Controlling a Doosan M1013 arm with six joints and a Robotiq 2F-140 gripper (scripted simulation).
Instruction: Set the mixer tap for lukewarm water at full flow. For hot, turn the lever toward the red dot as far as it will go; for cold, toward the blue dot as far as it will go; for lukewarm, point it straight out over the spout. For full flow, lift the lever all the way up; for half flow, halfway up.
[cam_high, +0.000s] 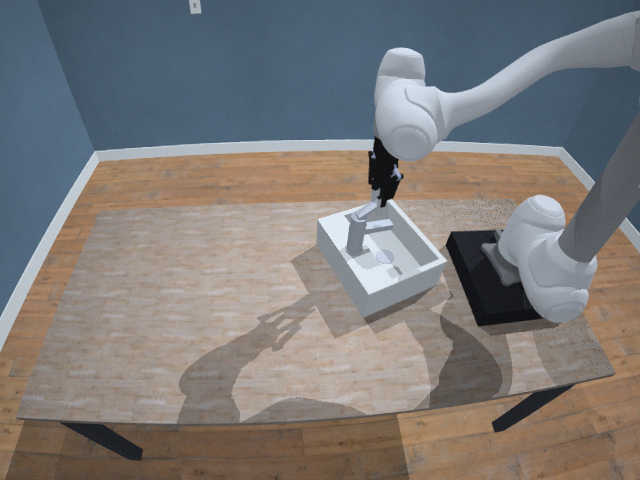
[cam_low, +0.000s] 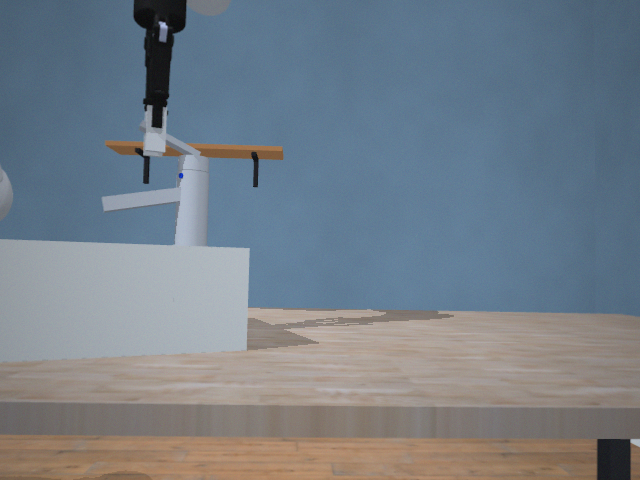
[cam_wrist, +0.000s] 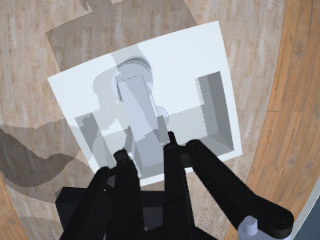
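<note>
My hand is 20 mm short of the lever, 10 mm to the right of it and 10 mm above it. From my hand the other things lie so: white basin 60 mm behind, 20 mm to the right, 260 mm below; then grey mixer tap 40 mm ahead, 10 mm to the left, 60 mm below.
</note>
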